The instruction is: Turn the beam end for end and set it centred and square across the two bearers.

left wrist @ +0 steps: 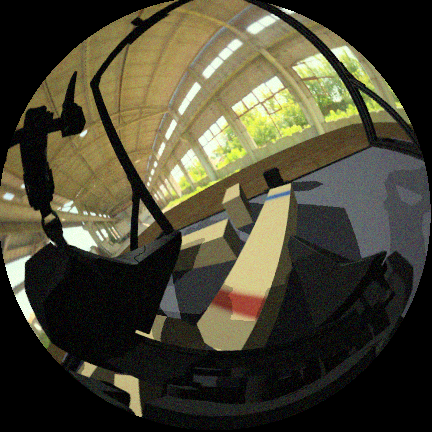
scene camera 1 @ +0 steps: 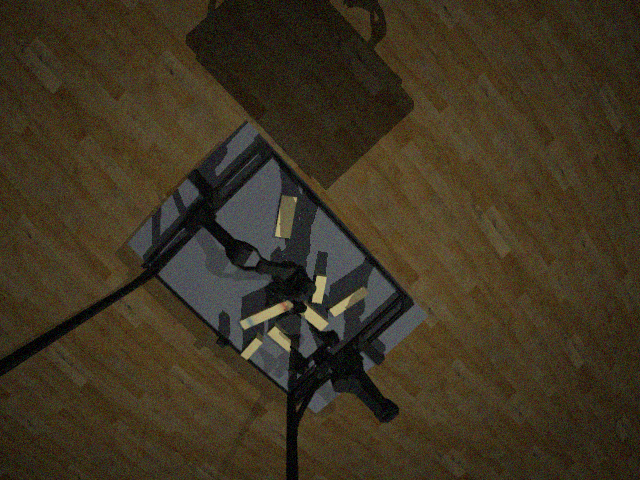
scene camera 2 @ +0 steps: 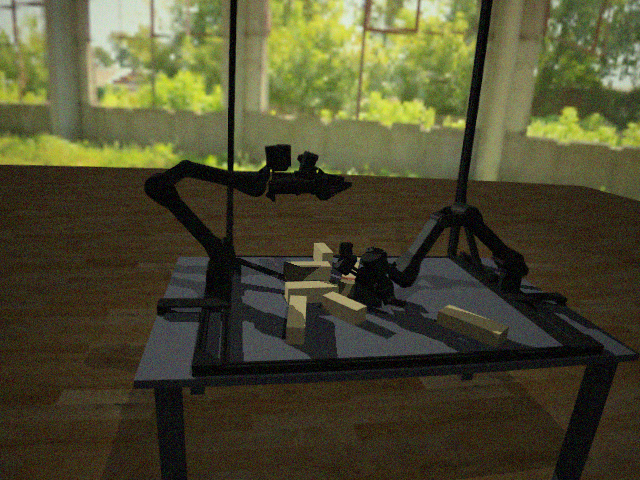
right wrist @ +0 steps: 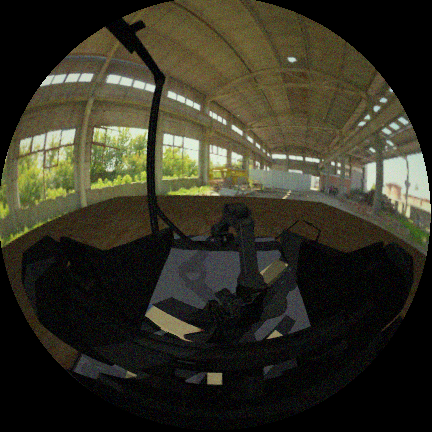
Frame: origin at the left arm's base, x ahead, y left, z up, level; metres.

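Where they show: left gripper, between the fingertips: (left wrist: pixel 237 239) (scene camera 1: pixel 277 312) (right wrist: pixel 183 325); right gripper, between the fingertips: (scene camera 1: pixel 299 337) (scene camera 2: pixel 348 181) (right wrist: pixel 228 234); left arm's base, origin of its link: (scene camera 1: pixel 204 211) (scene camera 2: pixel 508 289) (right wrist: pixel 217 244); right arm's base, origin of its link: (scene camera 1: pixel 349 352) (scene camera 2: pixel 217 292).
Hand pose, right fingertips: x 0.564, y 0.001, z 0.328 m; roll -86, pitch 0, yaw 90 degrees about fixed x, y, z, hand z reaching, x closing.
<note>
Each offset is from my right fingertips to the top centre of the thing. Level surfaces: height alone.
The long pale beam {dy -0.123, dx -0.064, dz -0.303 m} (scene camera 1: pixel 265 314) (scene camera 2: pixel 347 284) (left wrist: pixel 260 250) (right wrist: pixel 172 324) lies beside, not across, two roughly parallel blocks, seemingly the bearers: one {dy -0.162, dx +0.072, dz -0.300 m} (scene camera 1: pixel 279 338) (scene camera 2: pixel 307 271) (left wrist: pixel 212 247) and another {dy +0.008, dx +0.084, dz -0.300 m} (scene camera 1: pixel 314 316) (scene camera 2: pixel 310 290). In scene camera 1 its red band is at the upper right end, its blue band at the lower left. My left gripper (scene camera 2: pixel 376 303) (left wrist: pixel 237 239) is open and low by the red end; the beam shows between its spread fingers, ungripped. My right gripper (scene camera 2: pixel 347 184) is open, high above the table. Left fingertips are hidden in scene camera 1.
Other pale blocks lie around: one {dy -0.286, dx -0.002, dz -0.284 m} (scene camera 1: pixel 251 348) (scene camera 2: pixel 323 252) (left wrist: pixel 237 206) near the lower left edge, one {dy +0.115, dx +0.013, dz -0.303 m} (scene camera 1: pixel 319 289) (scene camera 2: pixel 343 308) beside the left gripper, one {dy +0.170, dx +0.147, dz -0.303 m} (scene camera 1: pixel 348 302) (scene camera 2: pixel 296 320) farther right, and a larger one {dy +0.230, dx -0.309, dz -0.309 m} (scene camera 1: pixel 285 217) (scene camera 2: pixel 472 325). Black rails frame the table {dz -0.347 m} (scene camera 1: pixel 180 289).
</note>
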